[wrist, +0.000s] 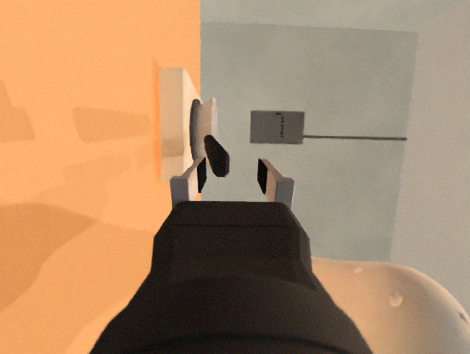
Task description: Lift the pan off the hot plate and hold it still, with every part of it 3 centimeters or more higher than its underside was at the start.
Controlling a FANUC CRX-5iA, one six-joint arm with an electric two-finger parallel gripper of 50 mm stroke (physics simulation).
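Frame: origin at the arm's base, x ahead, y right, z down, level; metres.
Where they show: gripper, between the fingertips: [232,169].
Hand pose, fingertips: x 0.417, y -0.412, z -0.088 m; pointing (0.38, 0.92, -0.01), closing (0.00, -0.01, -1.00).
Each offset is from my fingertips to the top centre of the thing. Level surfaces: height alone.
The pan [206,125] is seen nearly from the side. It sits against the top face of the pale, square hot plate {dx +0.125, dy +0.305, dz +0.087 m} [172,117], left of centre in the wrist view. Its dark handle {dx +0.044, dy +0.117, dz +0.003 m} [217,157] points toward the gripper and down in the picture. My gripper [232,169] is open, and its fingers hold nothing. The handle's end shows in the gap between the two fingertips, closer to the left finger. How far the handle's end is from the fingertips in depth is hard to tell. The near side of the hot plate is partly hidden by the left finger.
The orange table top {dz +0.158 m} [110,175] fills the left side, with shadows on it. A grey box [267,127] with a thin dark rod [355,137] is on the grey-green floor [350,200] beyond the table. A pale, rounded arm part [400,310] shows at the lower right.
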